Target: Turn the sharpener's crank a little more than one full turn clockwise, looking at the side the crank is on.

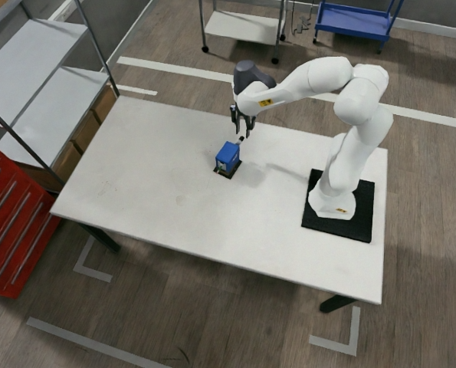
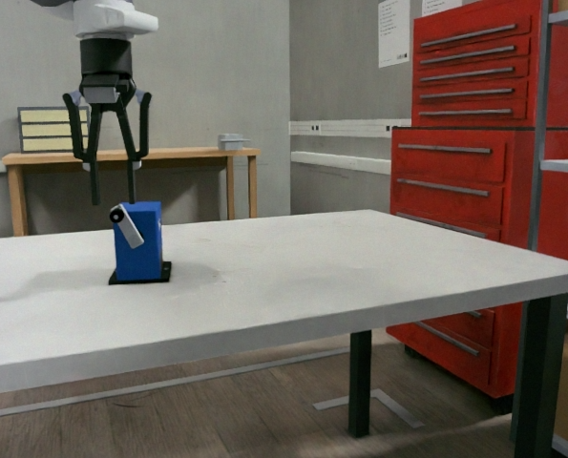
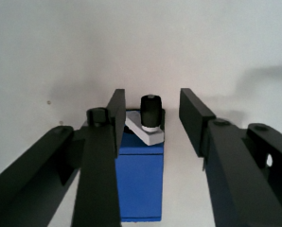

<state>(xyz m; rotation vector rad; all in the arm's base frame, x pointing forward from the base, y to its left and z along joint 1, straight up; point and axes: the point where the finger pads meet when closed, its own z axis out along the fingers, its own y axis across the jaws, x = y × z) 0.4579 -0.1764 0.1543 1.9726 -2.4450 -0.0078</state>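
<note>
My hand is 2 cm to the right of the black knob and 5 cm above it.
</note>
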